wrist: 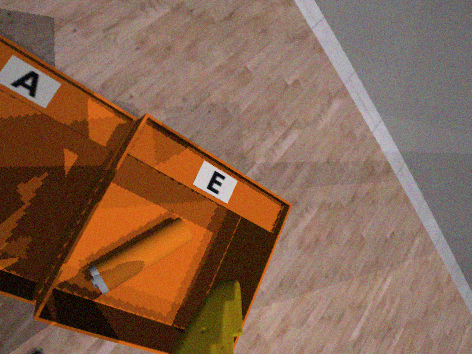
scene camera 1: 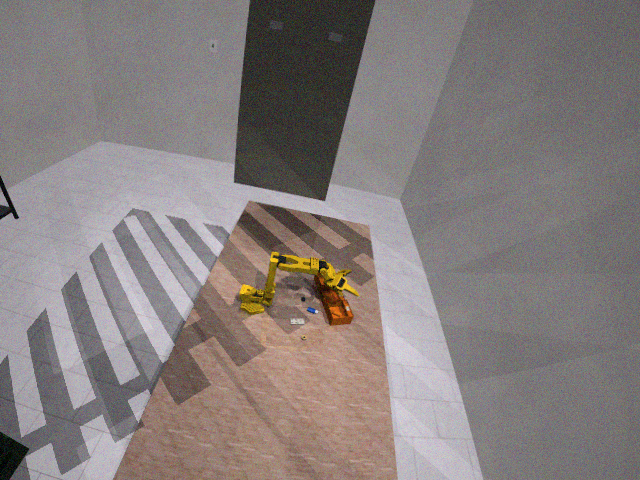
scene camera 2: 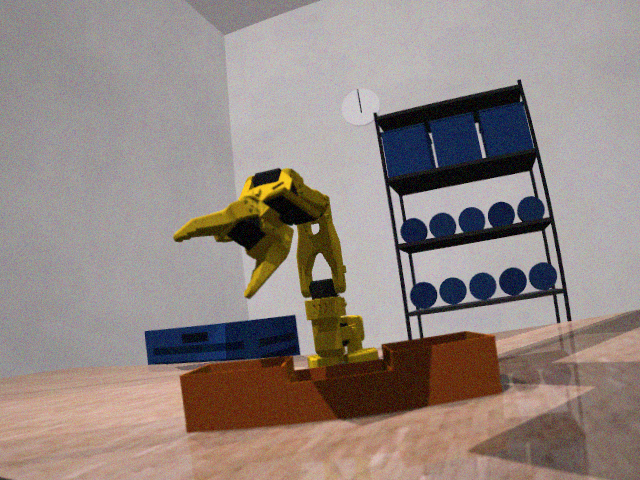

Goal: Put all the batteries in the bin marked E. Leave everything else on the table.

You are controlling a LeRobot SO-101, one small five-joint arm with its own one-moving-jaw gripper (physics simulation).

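Frame: origin at the arm's base, x ahead, y left, z up, level; metres.
Seen in the pictures: hand, its tool point: point(wrist: 240, 300) point(scene camera 1: 342, 295) point(scene camera 2: 246, 292); arm's base, origin of its link: point(scene camera 1: 258, 304).
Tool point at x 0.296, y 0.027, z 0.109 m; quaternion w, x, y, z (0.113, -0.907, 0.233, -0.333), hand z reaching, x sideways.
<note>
Offsets run from my tool point to a thing's top centre. "pt": to the spot under its first point.
An orange battery {dx -0.006, dy -0.007, dz -0.088 m} point(wrist: 142, 255) with a silvery end lies on its side inside bin E point(wrist: 257, 209) point(scene camera 1: 340, 318) point(scene camera 2: 237, 403), apart from the bin's walls. The white E label {dx +0.038, dy +0.000, dz -0.067 m} point(wrist: 215, 182) is on the inner wall. My gripper point(scene camera 1: 353, 283) point(scene camera 2: 212, 266) is open wide and empty, raised above the bins. In the wrist view one jaw shows at the bottom, over the near right corner of bin E; the other jaw is out of the picture. No other battery can be made out; the small things on the table are tiny in scene camera 1.
Bin A {pt dx +0.022, dy +0.053, dz -0.081 m} point(wrist: 100, 118) adjoins bin E in the orange bin row. Between the arm's base and the bins lie a blue piece with a whitish end {dx -0.090, dy -0.009, dz -0.102 m} point(scene camera 1: 312, 310), a whitish block {dx -0.143, dy -0.075, dz -0.102 m} point(scene camera 1: 297, 321), a small dark thing {dx -0.132, dy +0.040, dz -0.101 m} point(scene camera 1: 302, 299) and a small yellowish thing {dx -0.112, dy -0.140, dz -0.101 m} point(scene camera 1: 303, 337).
</note>
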